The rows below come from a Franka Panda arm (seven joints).
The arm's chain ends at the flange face. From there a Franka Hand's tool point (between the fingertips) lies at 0.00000 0.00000 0.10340 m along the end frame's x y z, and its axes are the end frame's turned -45 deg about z.
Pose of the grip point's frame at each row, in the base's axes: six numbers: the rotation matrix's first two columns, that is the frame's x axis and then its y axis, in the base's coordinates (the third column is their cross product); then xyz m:
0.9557 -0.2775 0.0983 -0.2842 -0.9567 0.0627 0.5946 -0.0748 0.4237
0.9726 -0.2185 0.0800 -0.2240 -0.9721 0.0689 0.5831 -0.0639 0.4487
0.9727 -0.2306 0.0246 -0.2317 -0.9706 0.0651 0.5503 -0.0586 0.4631
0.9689 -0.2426 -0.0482 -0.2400 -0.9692 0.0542 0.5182 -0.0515 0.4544
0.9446 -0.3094 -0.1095 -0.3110 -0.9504 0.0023 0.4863 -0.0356 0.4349
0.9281 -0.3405 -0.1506 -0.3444 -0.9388 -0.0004 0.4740 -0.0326 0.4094
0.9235 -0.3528 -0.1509 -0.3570 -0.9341 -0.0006 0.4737 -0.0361 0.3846
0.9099 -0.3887 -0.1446 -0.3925 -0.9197 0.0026 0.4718 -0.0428 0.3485
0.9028 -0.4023 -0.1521 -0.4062 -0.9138 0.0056 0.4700 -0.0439 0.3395
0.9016 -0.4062 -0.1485 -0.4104 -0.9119 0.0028 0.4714 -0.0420 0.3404
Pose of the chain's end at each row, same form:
0.4748 -0.8727 0.1138 -0.8767 -0.4803 -0.0252 0.5867 -0.0657 0.5264
0.5293 -0.8419 0.1053 -0.8461 -0.5329 -0.0078 0.5766 -0.0551 0.5515
0.5240 -0.8494 0.0634 -0.8516 -0.5233 0.0286 0.5494 -0.0515 0.5662
0.5154 -0.8569 0.0042 -0.8548 -0.5138 0.0724 0.5244 -0.0473 0.5575
0.4480 -0.8908 -0.0758 -0.8878 -0.4533 0.0791 0.4971 -0.0389 0.5377
0.4127 -0.9046 -0.1068 -0.8998 -0.4231 0.1062 0.4886 -0.0380 0.5116
0.4006 -0.9100 -0.1071 -0.9055 -0.4110 0.1063 0.4883 -0.0417 0.4868
0.3659 -0.9252 -0.1004 -0.9209 -0.3755 0.1041 0.4857 -0.0484 0.4508
0.3511 -0.9306 -0.1036 -0.9256 -0.3617 0.1115 0.4846 -0.0498 0.4417
0.3473 -0.9320 -0.1030 -0.9277 -0.3576 0.1070 0.4855 -0.0480 0.4426

